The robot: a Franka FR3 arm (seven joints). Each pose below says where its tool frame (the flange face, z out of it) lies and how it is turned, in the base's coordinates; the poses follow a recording.
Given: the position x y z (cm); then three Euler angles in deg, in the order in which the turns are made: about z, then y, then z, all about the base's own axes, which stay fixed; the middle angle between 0 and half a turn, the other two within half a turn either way.
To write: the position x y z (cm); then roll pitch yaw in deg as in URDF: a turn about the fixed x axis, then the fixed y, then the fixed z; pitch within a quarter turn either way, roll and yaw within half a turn. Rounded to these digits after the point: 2 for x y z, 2 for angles.
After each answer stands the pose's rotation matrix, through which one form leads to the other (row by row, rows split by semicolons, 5 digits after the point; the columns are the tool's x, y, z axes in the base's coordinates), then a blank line. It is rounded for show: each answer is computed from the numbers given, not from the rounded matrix.
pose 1, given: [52.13, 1.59, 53.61, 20.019, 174.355, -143.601]
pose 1, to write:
[52.13, 1.59, 53.61, 178.06, 5.30, 16.29]
0.95574 0.28334 -0.07917; 0.27930 -0.95843 -0.05837; -0.09242 0.03367 -0.99515

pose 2, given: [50.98, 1.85, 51.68, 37.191, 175.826, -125.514]
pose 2, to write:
[50.98, 1.85, 51.68, 177.47, 3.32, 17.22]
0.95356 0.29822 -0.04228; 0.29557 -0.95348 -0.05925; -0.05798 0.04400 -0.99735

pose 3, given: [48.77, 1.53, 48.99, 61.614, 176.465, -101.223]
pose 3, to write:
[48.77, 1.53, 48.99, 176.89, 1.68, 17.12]
0.95529 0.29542 -0.01200; 0.29420 -0.95383 -0.06048; -0.02931 0.05424 -0.99810

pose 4, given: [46.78, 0.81, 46.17, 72.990, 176.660, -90.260]
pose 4, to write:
[46.78, 0.81, 46.17, 176.81, 0.98, 16.72]
0.95757 0.28820 -0.00026; 0.28770 -0.95595 -0.05826; -0.01704 0.05571 -0.99830

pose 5, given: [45.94, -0.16, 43.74, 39.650, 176.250, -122.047]
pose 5, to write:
[45.94, -0.16, 43.74, 177.61, 2.89, 18.24]
0.94853 0.31477 -0.03470; 0.31264 -0.94825 -0.05544; -0.05036 0.04173 -0.99786

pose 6, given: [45.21, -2.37, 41.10, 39.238, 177.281, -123.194]
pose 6, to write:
[45.21, -2.37, 41.10, 178.28, 2.11, 17.54]
0.95288 0.30223 -0.02597; 0.30111 -0.95276 -0.03970; -0.03674 0.03001 -0.99887

